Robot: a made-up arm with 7 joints.
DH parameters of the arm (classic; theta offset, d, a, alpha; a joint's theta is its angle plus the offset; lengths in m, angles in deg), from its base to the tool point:
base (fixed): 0 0 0 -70
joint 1: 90 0 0 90
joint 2: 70 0 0 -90
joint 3: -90 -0.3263 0.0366 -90
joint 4: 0 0 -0.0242 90
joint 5: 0 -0.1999 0 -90
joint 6: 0 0 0 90
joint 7: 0 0 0 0
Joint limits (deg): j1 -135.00..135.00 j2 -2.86..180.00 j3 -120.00..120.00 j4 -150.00..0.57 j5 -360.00..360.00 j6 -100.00..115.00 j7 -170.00..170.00
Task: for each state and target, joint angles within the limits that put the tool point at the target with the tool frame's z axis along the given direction. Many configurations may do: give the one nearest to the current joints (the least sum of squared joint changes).
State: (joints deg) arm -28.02 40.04 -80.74 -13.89 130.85 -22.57 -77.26
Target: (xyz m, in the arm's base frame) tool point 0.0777 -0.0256 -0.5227 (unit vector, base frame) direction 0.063 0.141 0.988
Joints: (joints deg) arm -10.00 1.57 -100.82 -7.49 115.75 11.40 -77.26
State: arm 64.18 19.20 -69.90 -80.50 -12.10 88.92 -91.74
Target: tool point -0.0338 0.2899 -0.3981 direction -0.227 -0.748 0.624
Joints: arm 14.98 56.70 -62.06 -57.18 -30.23 45.41 -91.74
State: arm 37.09 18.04 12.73 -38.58 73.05 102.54 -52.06
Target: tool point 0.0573 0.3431 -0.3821 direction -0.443 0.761 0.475
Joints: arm 8.05 33.72 31.72 -39.50 90.25 96.45 -52.06
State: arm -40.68 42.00 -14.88 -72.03 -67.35 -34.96 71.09
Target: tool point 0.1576 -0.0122 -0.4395 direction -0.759 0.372 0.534
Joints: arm 1.17 17.23 -40.56 -71.45 -56.04 7.47 71.09
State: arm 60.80 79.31 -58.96 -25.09 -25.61 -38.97 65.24
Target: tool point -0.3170 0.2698 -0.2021 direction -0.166 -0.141 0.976
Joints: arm 79.24 52.20 -9.89 -73.48 -1.33 -21.86 65.24
